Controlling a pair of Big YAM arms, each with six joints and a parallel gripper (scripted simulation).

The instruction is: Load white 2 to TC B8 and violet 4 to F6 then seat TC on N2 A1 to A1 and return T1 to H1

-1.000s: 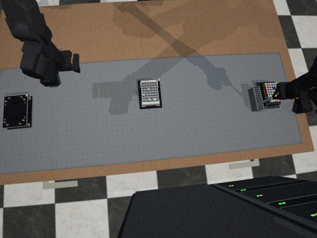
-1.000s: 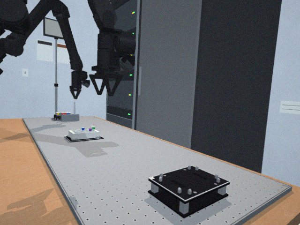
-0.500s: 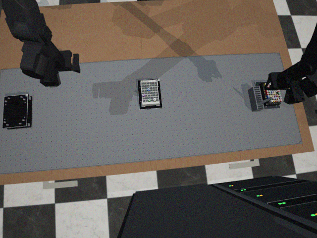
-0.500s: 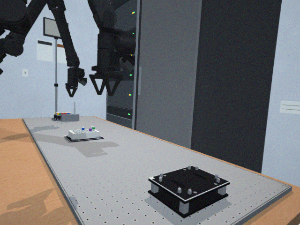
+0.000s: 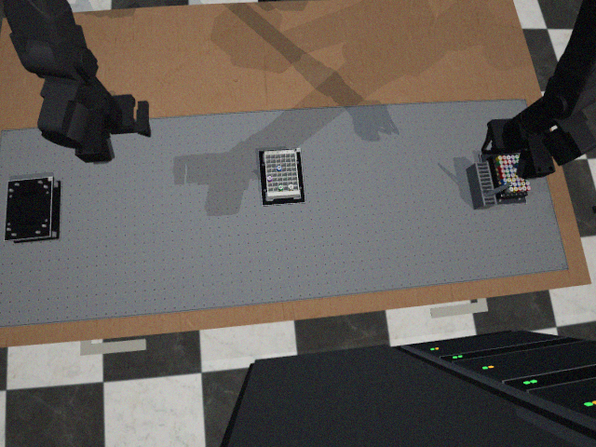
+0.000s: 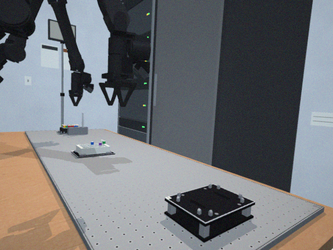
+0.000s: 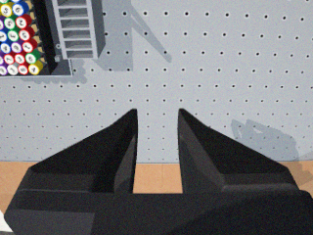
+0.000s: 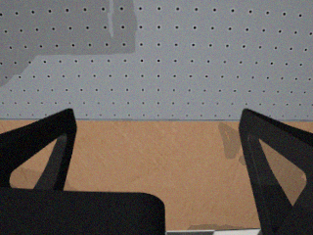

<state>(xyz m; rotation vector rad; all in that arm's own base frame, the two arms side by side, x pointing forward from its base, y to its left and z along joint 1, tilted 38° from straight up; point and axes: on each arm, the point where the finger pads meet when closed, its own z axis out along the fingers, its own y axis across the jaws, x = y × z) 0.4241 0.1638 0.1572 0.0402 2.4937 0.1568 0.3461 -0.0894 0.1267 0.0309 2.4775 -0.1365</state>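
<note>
The tube carrier TC lies 330 mm to the left of my right hand, 220 mm below it and 30 mm ahead of it. The rest, counted from my right hand: raised nest N2: 340 mm to the right, 200 mm below, 90 mm ahead; then grey holder H1: 900 mm to the left, 220 mm below, 100 mm ahead.
</note>
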